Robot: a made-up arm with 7 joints. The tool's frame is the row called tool.
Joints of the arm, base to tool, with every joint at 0 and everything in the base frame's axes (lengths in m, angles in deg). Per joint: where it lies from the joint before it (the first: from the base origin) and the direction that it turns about. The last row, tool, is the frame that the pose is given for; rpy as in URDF.
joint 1: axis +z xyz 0 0 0.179
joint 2: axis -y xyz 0 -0.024 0.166
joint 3: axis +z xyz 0 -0.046 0.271
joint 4: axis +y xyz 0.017 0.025 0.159
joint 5: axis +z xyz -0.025 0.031 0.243
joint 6: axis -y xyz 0 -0.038 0.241
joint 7: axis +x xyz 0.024 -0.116 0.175
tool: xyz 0 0 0 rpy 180 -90 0
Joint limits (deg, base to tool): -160..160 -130..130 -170..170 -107..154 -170..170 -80..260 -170..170
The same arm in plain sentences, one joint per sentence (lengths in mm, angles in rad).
The arm has seven revolute joints in a row. What follows holds with every joint at zero, and every direction is one of the base frame's. The first joint sits 179.0 mm along +z from the base frame's origin and turns about +z, from -2.7925 to 2.7925 rad. The second joint sits 24.0 mm along -y and 166.0 mm along +z from the first joint and turns about -y, from -2.2689 to 2.2689 rad. The third joint sits 46.0 mm along -y and 271.0 mm along +z from the second joint and turns about +z, from -2.9671 to 2.9671 rad. The fourth joint sits 17.0 mm along +x and 25.0 mm along +y and 159.0 mm along +z from the third joint and turns about +y, from -1.8675 to 2.6878 rad. The fifth joint sits 25.0 mm along -x and 31.0 mm along +y and 243.0 mm along +z from the fourth joint and turns about +z, from -2.9671 to 2.9671 rad. The sixth joint sits 38.0 mm along -y and 241.0 mm along +z from the fifth joint and turns about -y, from -1.3963 to 4.5379 rad. The seventh joint sits 24.0 mm along +x and 116.0 mm along -y and 175.0 mm along +z from the sixth joint and turns about +x, from -2.9671 to 2.9671 rad. The tool frame, which is the frame that the pose is given for, sits at the same point as the seventh joint; its axes are the base frame's turned by roll 3.1416, pitch -1.5708 and yaw 0.0000 rad (as in URDF: about the fixed x, then y, then z).
